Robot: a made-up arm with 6 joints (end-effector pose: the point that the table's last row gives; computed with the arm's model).
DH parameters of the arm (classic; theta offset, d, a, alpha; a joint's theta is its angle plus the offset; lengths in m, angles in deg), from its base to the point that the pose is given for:
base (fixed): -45 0 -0.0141 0
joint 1: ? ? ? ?
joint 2: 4.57 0 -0.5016 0
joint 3: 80.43 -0.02 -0.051 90
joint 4: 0 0.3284 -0.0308 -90
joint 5: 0 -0.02 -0.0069 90
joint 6: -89.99 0.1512 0.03 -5
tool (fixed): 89.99 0 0 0
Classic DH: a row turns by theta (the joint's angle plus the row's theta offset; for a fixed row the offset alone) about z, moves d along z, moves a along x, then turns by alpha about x.
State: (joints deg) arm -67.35 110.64 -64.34 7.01 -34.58 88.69
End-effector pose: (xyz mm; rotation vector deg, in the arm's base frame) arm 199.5 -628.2 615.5 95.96 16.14 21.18
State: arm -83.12 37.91 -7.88 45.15 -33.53 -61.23
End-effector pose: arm -143.2 -95.6 629.1 77.10 81.74 -93.64
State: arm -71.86 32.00 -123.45 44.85 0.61 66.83
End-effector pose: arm -205.9 452.0 1131.3 -7.86 5.42 39.47
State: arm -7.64 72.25 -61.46 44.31 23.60 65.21
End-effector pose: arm 337.1 -46.2 795.8 99.00 81.91 81.55
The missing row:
joint 1: 45 0.36 0.01 -90
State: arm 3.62 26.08 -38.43 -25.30 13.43 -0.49
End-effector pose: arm 5.7 -53.2 829.3 -15.95 88.76 -22.62
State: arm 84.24 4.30 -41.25 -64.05 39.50 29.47
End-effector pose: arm 73.9 -198.7 777.0 -39.29 67.00 26.24
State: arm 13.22 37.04 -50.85 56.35 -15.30 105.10
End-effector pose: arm 71.2 -40.7 912.5 81.99 10.03 146.70
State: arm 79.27 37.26 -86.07 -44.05 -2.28 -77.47
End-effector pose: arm -54.9 -164.6 1152.3 -32.62 -3.27 -41.87
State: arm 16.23 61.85 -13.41 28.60 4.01 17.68
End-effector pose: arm 189.6 -6.2 521.9 34.91 141.19 33.03
